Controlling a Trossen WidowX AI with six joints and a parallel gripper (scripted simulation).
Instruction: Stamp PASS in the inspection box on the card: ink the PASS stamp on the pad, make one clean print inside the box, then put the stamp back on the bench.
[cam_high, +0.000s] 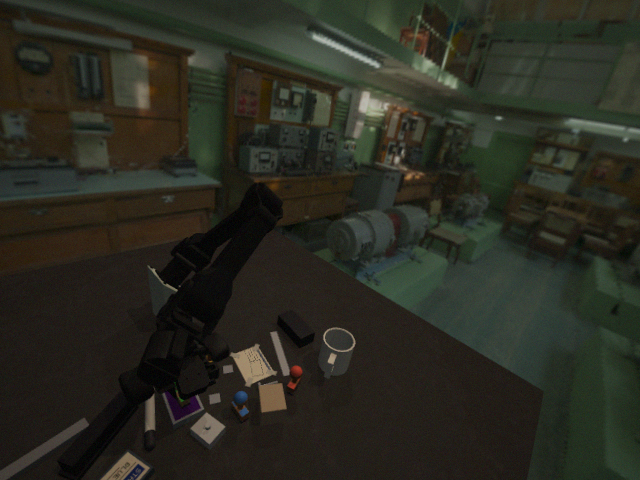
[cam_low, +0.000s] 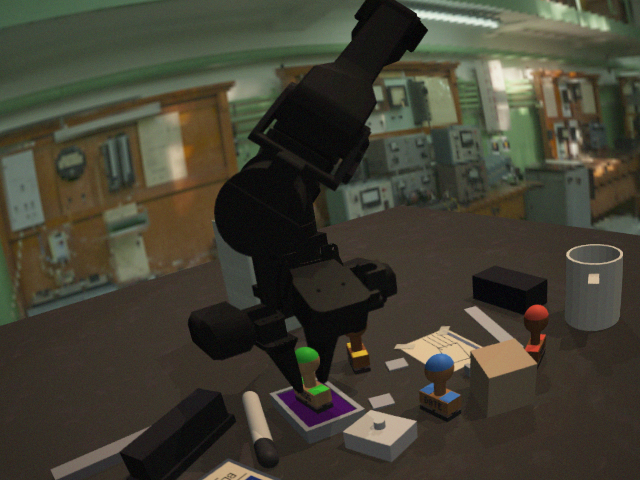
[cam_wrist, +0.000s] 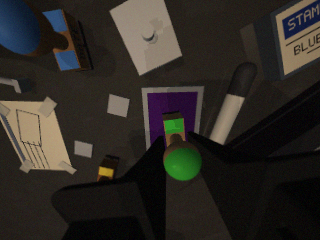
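Right now my gripper tip is right at the green-knobbed stamp. From my gripper tip the other things lie so: white block 9 cm ahead, 2 cm to the left, 2 cm below; then purple ink pad 3 cm below; then white marker 2 cm ahead, 7 cm to the right, 3 cm below.
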